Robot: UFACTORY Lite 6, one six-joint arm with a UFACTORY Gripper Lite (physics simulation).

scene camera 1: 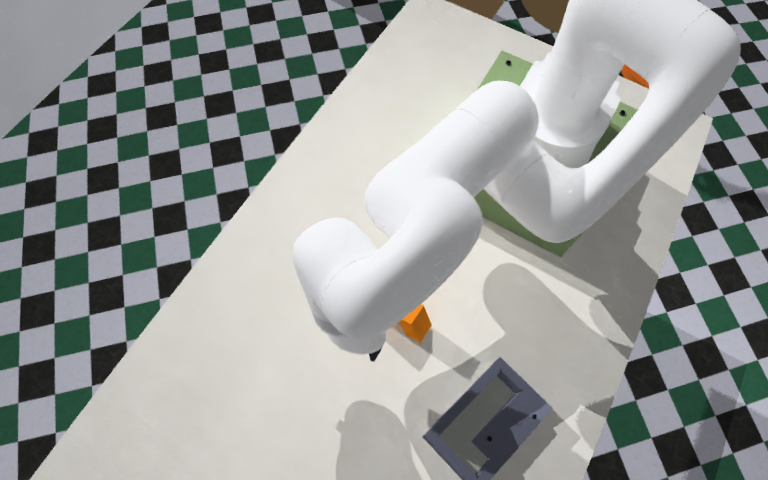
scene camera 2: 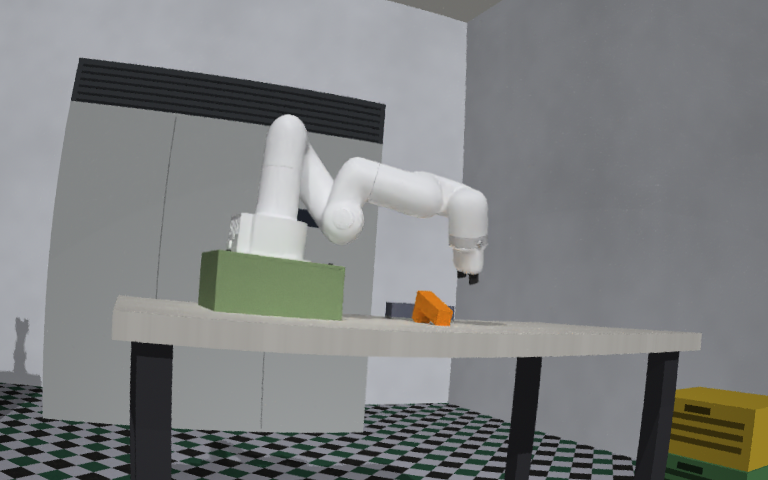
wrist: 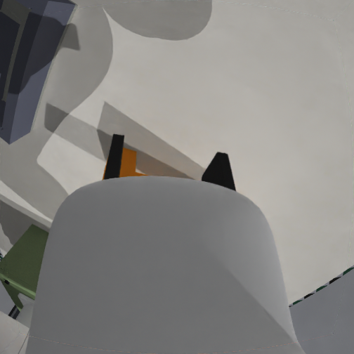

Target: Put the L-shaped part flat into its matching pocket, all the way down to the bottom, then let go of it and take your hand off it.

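Where they show: hand at its tool point: (scene camera 1: 359,344) (scene camera 2: 467,275); arm's base at its link origin: (scene camera 1: 546,139) (scene camera 2: 270,259).
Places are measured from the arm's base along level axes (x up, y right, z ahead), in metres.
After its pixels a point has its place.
Note:
The orange L-shaped part (scene camera 1: 416,325) {x -0.052, y 0.034, z 0.318 m} (scene camera 2: 431,308) {x -0.070, y 0.109, z 0.290 m} (wrist: 129,161) rests on the table propped up on its ends, not flat, its bend raised in scene camera 2. The arm hides much of it in scene camera 1, and the wrist housing hides much of it in the wrist view. My gripper (scene camera 2: 468,278) {x -0.001, y 0.078, z 0.386 m} (wrist: 170,145) is open, its two black fingers apart and above the part's height, with nothing held. In the wrist view the left finger overlaps the part's visible end. The dark blue-grey tray (scene camera 1: 462,397) {x -0.064, y -0.060, z 0.367 m} (scene camera 2: 398,309) {x -0.078, y -0.076, z 0.310 m} (wrist: 27,107) has an L-shaped pocket with a paler floor; no part lies in it.
The green base block (scene camera 1: 521,229) {x -0.079, y -0.029, z 0.105 m} (scene camera 2: 271,288) {x -0.054, y 0.126, z -0.026 m} (wrist: 25,260) carries the arm at the back of the table (scene camera 1: 243,316) {x -0.100, y 0.251, z 0.418 m} (scene camera 2: 566,339) {x -0.109, y 0.359, z 0.418 m}. The tray stands near the table's right edge in scene camera 1. Yellow and green boxes (scene camera 2: 713,430) stand on the floor.

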